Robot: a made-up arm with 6 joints.
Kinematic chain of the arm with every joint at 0, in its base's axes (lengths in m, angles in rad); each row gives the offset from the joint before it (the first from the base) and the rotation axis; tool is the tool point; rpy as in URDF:
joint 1: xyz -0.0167 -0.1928 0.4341 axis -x
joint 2: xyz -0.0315 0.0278 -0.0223 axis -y
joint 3: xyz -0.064 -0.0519 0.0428 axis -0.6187 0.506 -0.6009
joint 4: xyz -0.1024 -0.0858 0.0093 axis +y
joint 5: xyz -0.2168 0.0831 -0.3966 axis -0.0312 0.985 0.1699
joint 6: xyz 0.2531 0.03 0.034 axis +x
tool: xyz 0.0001 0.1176 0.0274 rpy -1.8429 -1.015 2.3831
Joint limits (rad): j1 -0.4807..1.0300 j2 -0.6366..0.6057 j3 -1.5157..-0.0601 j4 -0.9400..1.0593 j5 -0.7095..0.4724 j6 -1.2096..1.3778
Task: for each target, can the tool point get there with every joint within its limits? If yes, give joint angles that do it. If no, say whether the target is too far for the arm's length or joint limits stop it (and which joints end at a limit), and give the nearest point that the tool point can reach.
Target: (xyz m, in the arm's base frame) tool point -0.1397 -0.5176 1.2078
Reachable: no: joint limits stop it (at a limit: joint 2, joint 3, joint 4, joint 5, joint 6) | nearest point -0.2555 -0.2898 0.6651 | short by 0.600 m
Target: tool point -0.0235 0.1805 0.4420
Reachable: yes | joints -0.3571 -0.1158 -0.9875 -0.4672 0.0684 -0.7766
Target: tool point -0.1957 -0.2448 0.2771
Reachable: yes | joints 0.6344 0.0544 -1.0437 -0.0689 -0.4535 1.0429
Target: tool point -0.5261 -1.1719 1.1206
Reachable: no: too far | nearest point -0.2676 -0.3564 0.6103 | short by 0.996 m
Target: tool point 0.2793 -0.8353 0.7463
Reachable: no: joint limits stop it (at a limit: joint 1, joint 2, joint 3, joint 4, joint 5, joint 6) | nearest point -0.1044 -0.4929 0.4387 | short by 0.599 m
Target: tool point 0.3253 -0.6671 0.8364
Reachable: no: joint limits stop it (at a limit: joint 1, joint 2, joint 3, joint 4, joint 5, joint 6) | nearest point -0.1044 -0.4929 0.4387 | short by 0.611 m
